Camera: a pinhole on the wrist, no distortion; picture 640 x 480 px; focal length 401.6 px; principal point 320.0 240.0 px. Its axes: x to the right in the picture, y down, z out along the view. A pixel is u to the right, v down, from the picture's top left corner.
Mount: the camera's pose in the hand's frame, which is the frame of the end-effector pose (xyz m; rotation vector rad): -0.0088 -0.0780 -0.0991 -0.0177 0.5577 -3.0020
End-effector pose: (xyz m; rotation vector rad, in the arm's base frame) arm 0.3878 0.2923 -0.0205 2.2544 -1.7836 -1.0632
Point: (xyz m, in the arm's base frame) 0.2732 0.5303 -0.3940
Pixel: 351.7 144.9
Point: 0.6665 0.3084 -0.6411
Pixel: 127.5 446.3
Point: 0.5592 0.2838 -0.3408
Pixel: 108.7 398.9
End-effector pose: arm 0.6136 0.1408 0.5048 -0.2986 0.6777 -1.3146
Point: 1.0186 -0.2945 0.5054
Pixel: outside the picture
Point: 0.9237 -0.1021 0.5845
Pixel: outside the picture
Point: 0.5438 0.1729 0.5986
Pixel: 507.0 144.8
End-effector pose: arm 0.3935 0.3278 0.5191 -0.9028 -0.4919 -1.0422
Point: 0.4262 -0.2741 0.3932
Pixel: behind the camera
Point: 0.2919 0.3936 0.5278
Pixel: 501.4 75.8
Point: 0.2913 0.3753 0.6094
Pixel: 317.2 177.8
